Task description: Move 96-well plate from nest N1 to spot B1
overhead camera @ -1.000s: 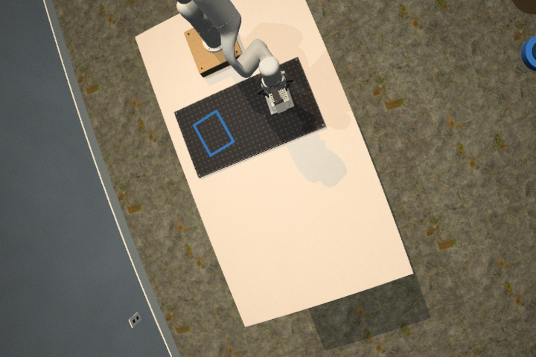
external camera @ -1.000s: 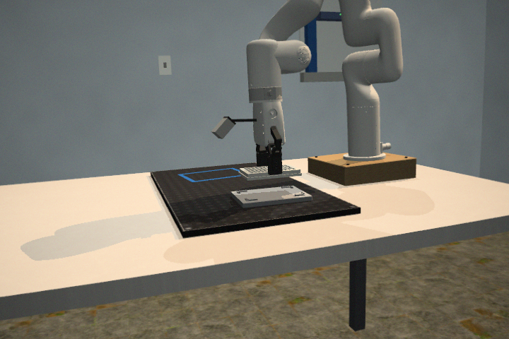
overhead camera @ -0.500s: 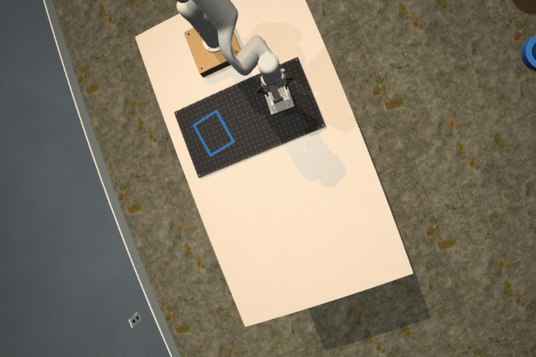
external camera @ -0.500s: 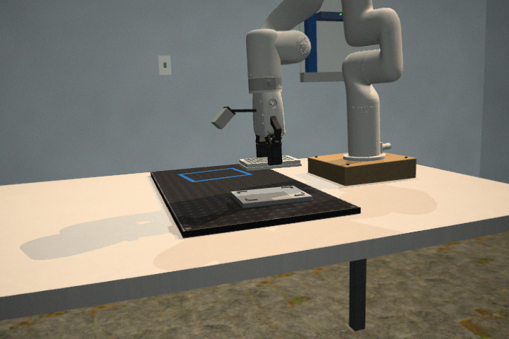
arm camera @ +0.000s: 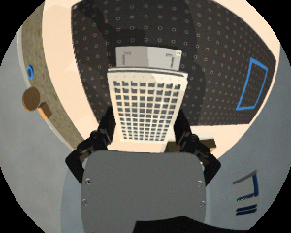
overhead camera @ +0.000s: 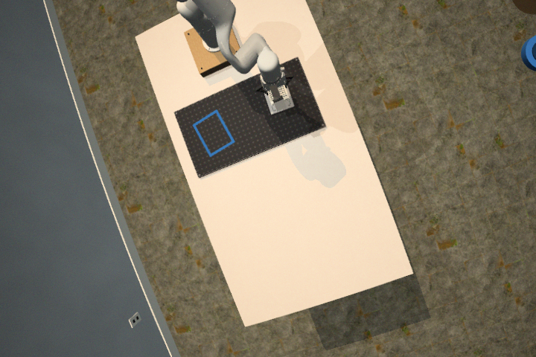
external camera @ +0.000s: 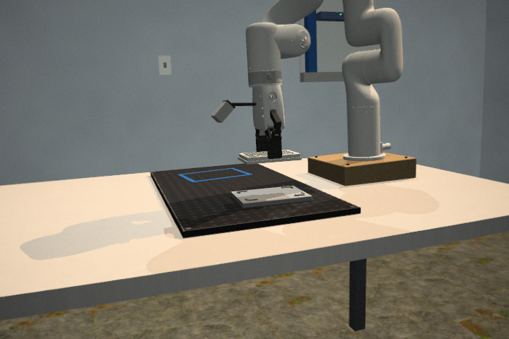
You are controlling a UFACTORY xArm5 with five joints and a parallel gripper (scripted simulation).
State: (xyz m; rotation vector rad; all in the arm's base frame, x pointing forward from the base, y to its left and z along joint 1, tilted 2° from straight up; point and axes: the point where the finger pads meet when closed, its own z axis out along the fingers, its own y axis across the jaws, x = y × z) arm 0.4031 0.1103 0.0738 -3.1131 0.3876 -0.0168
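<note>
The grey plate nest N1 lies 10 cm below my hand. Round my hand: white 96-well plate (1 cm below).
</note>
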